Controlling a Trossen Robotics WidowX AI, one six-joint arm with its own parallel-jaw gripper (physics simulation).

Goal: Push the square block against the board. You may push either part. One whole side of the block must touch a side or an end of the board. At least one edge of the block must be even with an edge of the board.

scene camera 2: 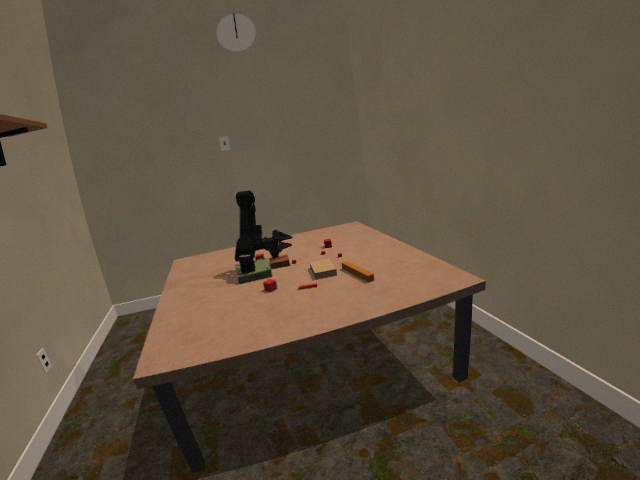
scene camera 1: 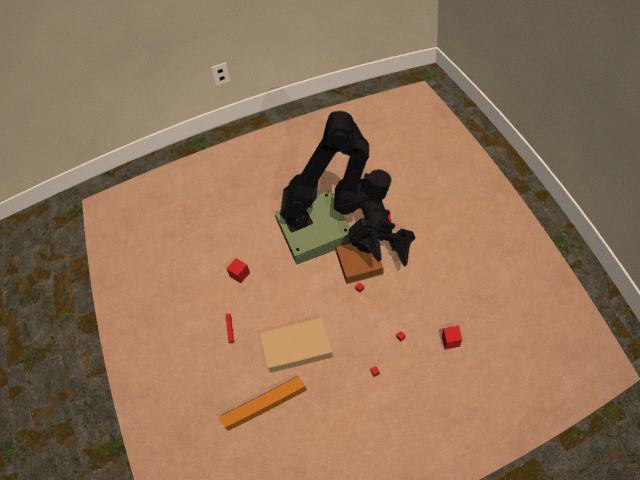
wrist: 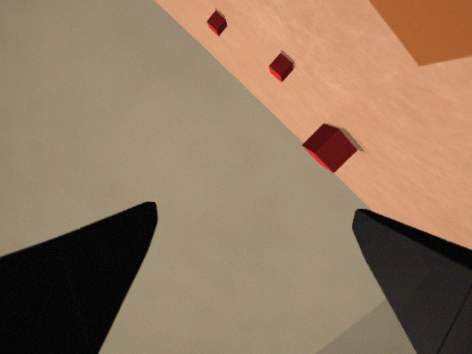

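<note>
The brown block, seemingly the square one, lies flat in front of the green base, partly hidden by the arm in scene view 1. The tan rectangular board lies flat, well apart from it, nearer the front left in scene view 1. Bare table shows between them. My gripper is open and empty. It hangs above the table, over and just right of the brown block in scene view 1, touching neither part.
An orange bar lies beyond the board. Red cubes, small red cubes and a red stick lie around. Another red thing is partly hidden behind the arm.
</note>
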